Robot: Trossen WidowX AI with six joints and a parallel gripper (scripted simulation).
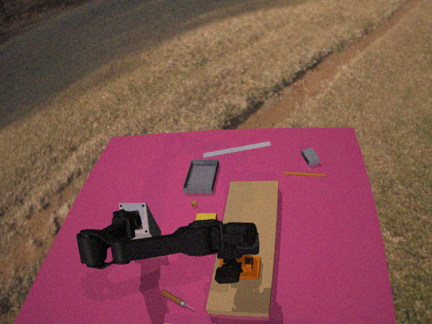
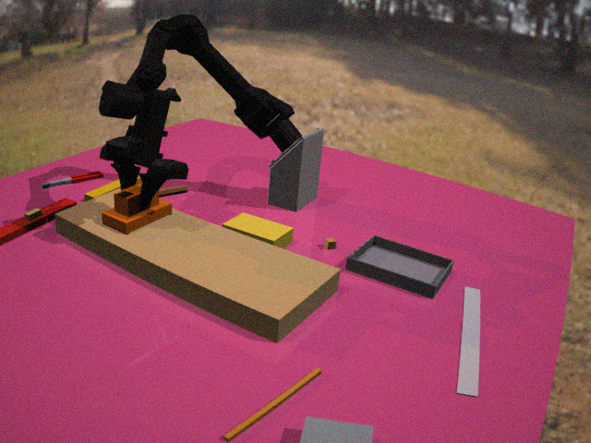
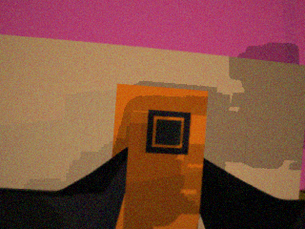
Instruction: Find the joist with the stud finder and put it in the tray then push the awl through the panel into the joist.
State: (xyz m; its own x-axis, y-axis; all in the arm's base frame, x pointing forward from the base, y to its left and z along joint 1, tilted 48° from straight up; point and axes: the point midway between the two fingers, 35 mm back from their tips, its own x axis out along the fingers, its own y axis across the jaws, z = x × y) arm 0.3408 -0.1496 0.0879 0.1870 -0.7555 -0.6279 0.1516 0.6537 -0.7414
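Right now my gripper tip is 460 mm to the right of the tray, 150 mm past it and 50 mm above it. Also, from my gripper tip: awl: 200 mm behind, 90 mm to the right, 60 mm below; then orange stud finder: 20 mm above, 10 mm ahead; then red bar: 230 mm to the right, 70 mm ahead, 50 mm below.
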